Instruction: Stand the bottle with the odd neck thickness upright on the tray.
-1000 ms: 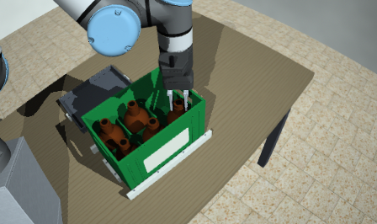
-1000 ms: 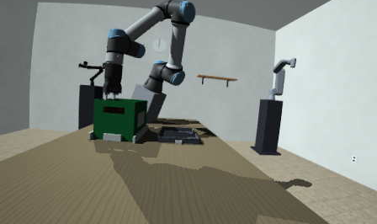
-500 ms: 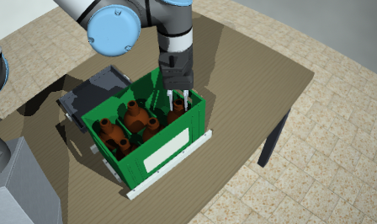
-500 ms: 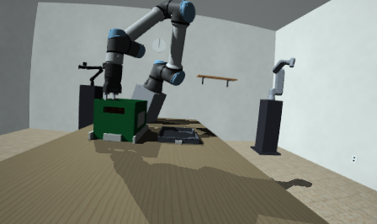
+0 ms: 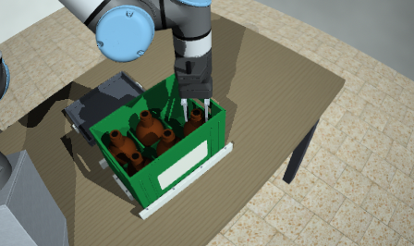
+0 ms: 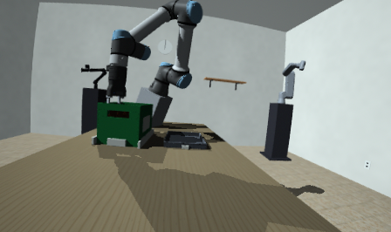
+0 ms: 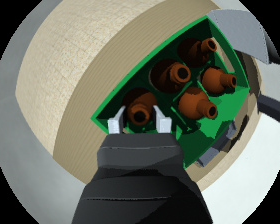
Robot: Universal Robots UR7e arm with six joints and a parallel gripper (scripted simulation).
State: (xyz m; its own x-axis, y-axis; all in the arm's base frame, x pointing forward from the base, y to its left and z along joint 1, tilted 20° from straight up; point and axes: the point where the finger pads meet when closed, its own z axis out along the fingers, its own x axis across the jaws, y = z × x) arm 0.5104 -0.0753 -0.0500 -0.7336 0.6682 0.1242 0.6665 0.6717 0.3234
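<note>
Right now the crate is 9 cm behind my hand, 4 cm to the left of it and 8 cm below it. From my hand the other things lie so: dark grey tray (13 cm behind, 32 cm to the left, 15 cm below).
</note>
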